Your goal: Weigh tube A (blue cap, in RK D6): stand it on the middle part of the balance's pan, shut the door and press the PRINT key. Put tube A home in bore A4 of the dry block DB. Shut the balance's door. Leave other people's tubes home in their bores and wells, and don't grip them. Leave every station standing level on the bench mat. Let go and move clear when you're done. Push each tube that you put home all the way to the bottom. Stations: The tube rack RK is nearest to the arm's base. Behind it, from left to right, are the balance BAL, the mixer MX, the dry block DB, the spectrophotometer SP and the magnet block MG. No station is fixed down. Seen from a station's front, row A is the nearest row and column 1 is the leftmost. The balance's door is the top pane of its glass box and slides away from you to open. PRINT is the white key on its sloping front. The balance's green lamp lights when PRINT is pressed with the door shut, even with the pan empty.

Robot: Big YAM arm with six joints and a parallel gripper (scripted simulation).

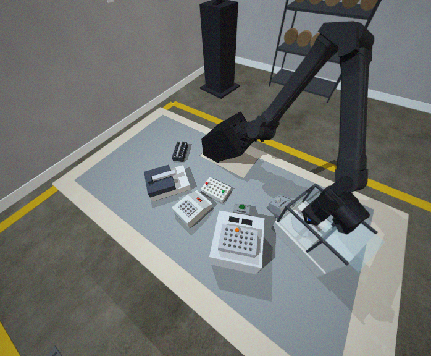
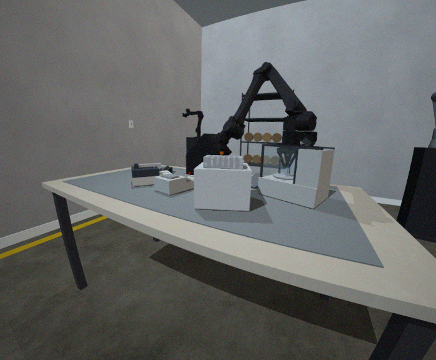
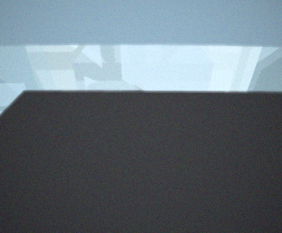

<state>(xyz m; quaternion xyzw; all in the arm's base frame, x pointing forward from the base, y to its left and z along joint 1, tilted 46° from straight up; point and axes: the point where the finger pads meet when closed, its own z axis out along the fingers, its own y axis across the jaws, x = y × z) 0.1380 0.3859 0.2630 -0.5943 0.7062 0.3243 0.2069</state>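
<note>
The octagonal balance pan lies 5 cm below my hand. The rest, counted from my hand: mixer block (26 cm ahead, 15 cm to the right, 3 cm above); then dry block DB (24 cm ahead, 42 cm to the right, 10 cm below); then tube rack RK (9 cm ahead, 42 cm to the right, 11 cm below).
</note>
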